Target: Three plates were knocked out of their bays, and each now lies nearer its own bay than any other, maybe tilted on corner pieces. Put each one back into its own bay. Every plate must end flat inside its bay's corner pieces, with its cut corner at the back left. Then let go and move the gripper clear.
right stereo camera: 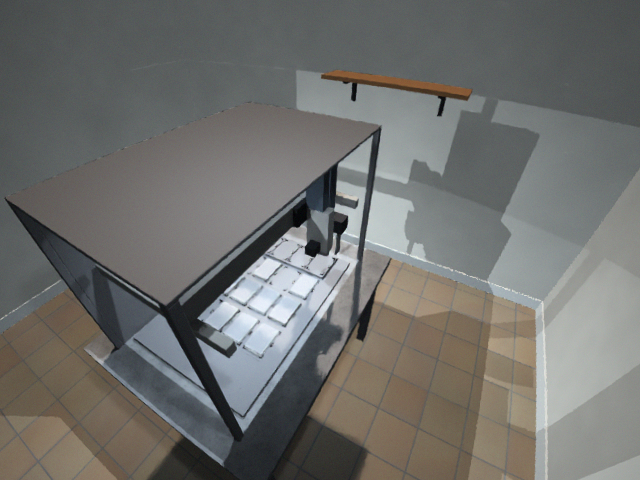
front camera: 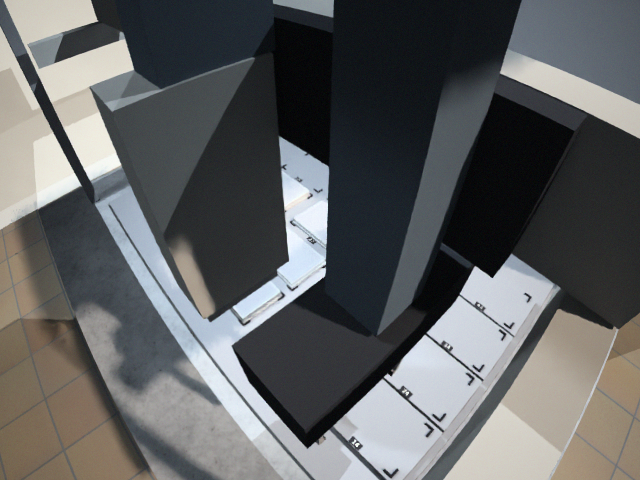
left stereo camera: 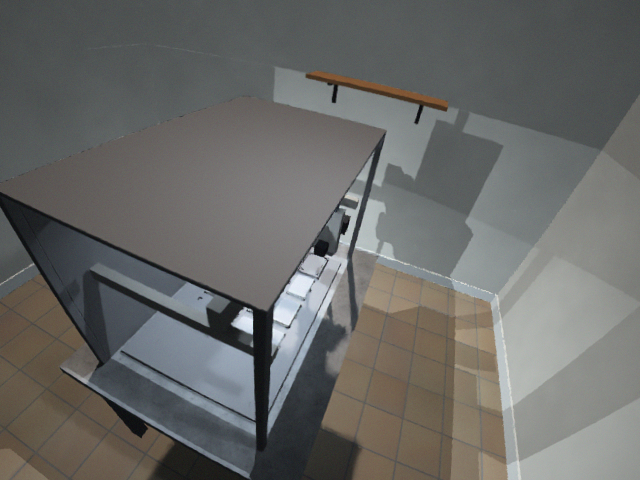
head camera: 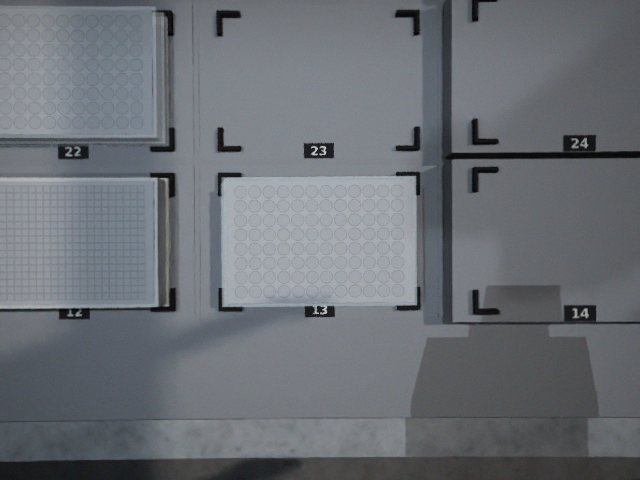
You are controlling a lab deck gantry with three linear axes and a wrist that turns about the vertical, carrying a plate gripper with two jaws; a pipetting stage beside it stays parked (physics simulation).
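Frame: origin at the robot's base, x ahead, y left, z up, level; metres.
Seen in the pictures: robot's base at its link origin: [right stereo camera: 261, 357].
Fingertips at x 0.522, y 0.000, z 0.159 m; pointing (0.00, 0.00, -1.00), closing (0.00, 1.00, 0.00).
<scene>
Offsets run from my fingertips to a thing's middle. "spot": to the spot under its first point.
My gripper, a black block with a dark column, hangs high over bay 13 in the front view; its body hides its jaws. It also shows at the right of the deck in the right stereo view. Jaw opening cannot be told. A white round-well plate {dx -0.130, dy +0.043, dz -0.152 m} [head camera: 318, 241] [right stereo camera: 303, 285] lies in bay 13, its edges close inside the corner pieces. A square-well plate {dx -0.294, dy +0.043, dz -0.152 m} [head camera: 77, 242] [front camera: 256, 302] [right stereo camera: 284, 310] is in bay 12. A round-well plate {dx -0.294, dy +0.150, dz -0.152 m} [head camera: 77, 77] [front camera: 301, 266] [right stereo camera: 266, 301] is in bay 22. Slight tilts and cut corners cannot be made out.
The grey pipetting stage [front camera: 211, 180] [right stereo camera: 319, 229] stands left of the gripper. Bay 23 {spot: dx -0.130, dy +0.153, dz -0.159 m} [head camera: 318, 77] and bay 14 {spot: dx +0.011, dy +0.048, dz -0.145 m} [head camera: 542, 232] hold no plate. Another plate {dx -0.130, dy +0.257, dz -0.152 m} [right stereo camera: 267, 269] lies farther back. Frame posts {spot: dx -0.793, dy -0.110, dz +0.306 m} [left stereo camera: 262, 382] [right stereo camera: 206, 372] stand at the deck's edges.
</scene>
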